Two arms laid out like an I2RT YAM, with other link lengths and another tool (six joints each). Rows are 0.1 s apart.
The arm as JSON. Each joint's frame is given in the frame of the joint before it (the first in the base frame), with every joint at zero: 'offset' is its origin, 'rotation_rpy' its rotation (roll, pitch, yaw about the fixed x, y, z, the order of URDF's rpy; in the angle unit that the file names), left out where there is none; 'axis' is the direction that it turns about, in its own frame. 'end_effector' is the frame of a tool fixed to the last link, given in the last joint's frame.
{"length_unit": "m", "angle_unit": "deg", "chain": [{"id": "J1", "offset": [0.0, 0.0, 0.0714], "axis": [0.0, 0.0, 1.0]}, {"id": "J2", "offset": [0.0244, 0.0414, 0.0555], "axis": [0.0, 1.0, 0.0]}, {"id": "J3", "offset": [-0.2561, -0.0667, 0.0], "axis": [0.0, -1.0, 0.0]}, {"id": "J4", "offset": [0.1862, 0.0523, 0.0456], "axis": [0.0, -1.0, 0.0]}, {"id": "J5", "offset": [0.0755, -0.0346, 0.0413], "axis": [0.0, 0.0, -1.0]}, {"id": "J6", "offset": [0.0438, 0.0, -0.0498], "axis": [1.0, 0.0, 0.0]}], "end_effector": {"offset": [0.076, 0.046, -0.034], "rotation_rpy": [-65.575, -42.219, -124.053]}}
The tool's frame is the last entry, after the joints.
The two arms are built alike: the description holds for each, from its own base.
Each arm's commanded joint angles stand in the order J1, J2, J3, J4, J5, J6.
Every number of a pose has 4 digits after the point.
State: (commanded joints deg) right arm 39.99 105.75 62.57 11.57 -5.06 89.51; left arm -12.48 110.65 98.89 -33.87 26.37 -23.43
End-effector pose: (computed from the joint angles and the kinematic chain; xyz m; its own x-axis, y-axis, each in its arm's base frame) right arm 0.3161 0.3137 0.2104 -0.0176 -0.9430 -0.3324 -0.7649 0.2269 -0.6029; left arm 0.3845 -0.1211 0.1929 0.2398 -0.1359 0.9613 -0.6968 -0.7136 0.0729
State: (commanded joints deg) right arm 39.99 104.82 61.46 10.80 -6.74 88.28; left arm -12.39 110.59 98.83 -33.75 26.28 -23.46
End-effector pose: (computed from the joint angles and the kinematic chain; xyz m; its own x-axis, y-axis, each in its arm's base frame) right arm 0.3078 0.3125 0.2081 0.0135 -0.9467 -0.3219 -0.7781 0.1922 -0.5980; left arm 0.3849 -0.1203 0.1931 0.2383 -0.1355 0.9617 -0.6948 -0.7157 0.0713
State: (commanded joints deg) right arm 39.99 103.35 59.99 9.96 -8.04 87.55; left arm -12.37 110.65 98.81 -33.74 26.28 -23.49
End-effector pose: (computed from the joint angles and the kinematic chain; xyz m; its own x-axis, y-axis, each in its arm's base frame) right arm 0.2991 0.3093 0.2074 0.0345 -0.9483 -0.3155 -0.7894 0.1677 -0.5906; left arm 0.3850 -0.1202 0.1927 0.2398 -0.1353 0.9613 -0.6942 -0.7162 0.0723
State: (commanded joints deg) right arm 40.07 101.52 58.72 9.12 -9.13 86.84; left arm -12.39 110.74 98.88 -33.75 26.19 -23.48
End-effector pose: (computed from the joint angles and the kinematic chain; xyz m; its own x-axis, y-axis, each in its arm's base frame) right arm 0.2903 0.3062 0.2101 0.0565 -0.9478 -0.3140 -0.7946 0.1477 -0.5888; left arm 0.3853 -0.1202 0.1924 0.2400 -0.1364 0.9611 -0.6937 -0.7167 0.0715
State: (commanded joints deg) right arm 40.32 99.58 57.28 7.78 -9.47 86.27; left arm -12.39 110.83 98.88 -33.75 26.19 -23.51
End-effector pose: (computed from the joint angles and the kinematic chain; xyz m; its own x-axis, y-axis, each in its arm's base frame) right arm 0.2812 0.3023 0.2105 0.0684 -0.9506 -0.3029 -0.8007 0.1288 -0.5850; left arm 0.3853 -0.1203 0.1918 0.2418 -0.1364 0.9607 -0.6933 -0.7169 0.0727
